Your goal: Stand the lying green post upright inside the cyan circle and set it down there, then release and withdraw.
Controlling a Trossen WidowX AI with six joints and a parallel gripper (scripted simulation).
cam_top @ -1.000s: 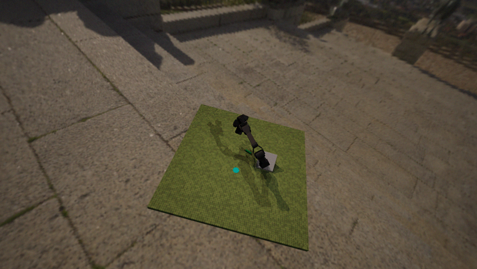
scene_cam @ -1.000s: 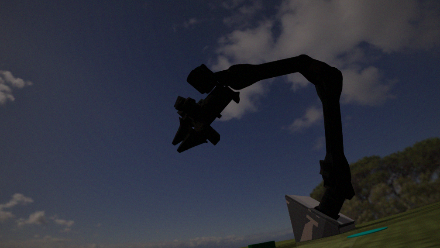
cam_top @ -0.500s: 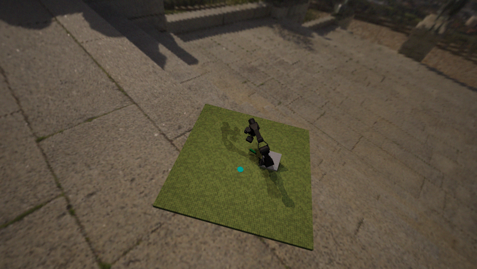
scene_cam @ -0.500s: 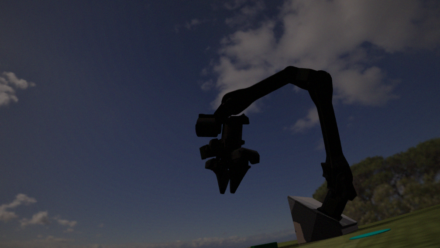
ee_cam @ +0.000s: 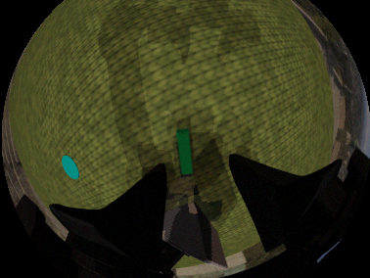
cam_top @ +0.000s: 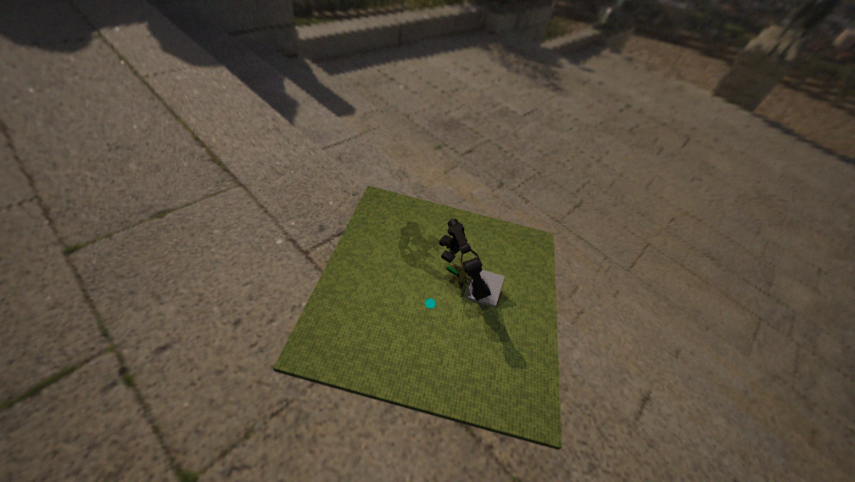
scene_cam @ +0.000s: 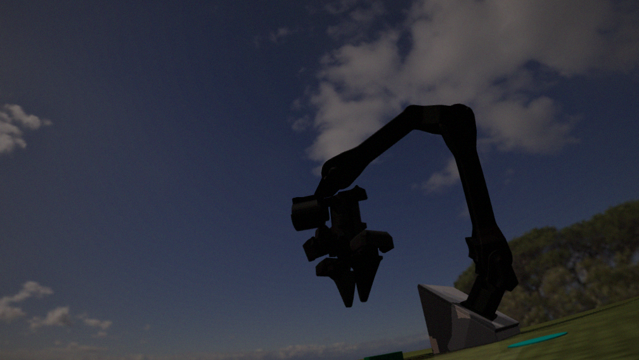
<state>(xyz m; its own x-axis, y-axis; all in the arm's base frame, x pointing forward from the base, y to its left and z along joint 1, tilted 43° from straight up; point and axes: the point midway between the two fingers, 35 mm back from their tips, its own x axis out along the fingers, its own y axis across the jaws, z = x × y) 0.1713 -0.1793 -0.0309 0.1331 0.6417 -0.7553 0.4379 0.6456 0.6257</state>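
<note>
Now: the green post 9 cm below my gripper tip, 3 cm behind it and 2 cm to the left of it. Also, from my gripper tip: cyan circle: 26 cm to the left, 10 cm below, 7 cm ahead.
</note>
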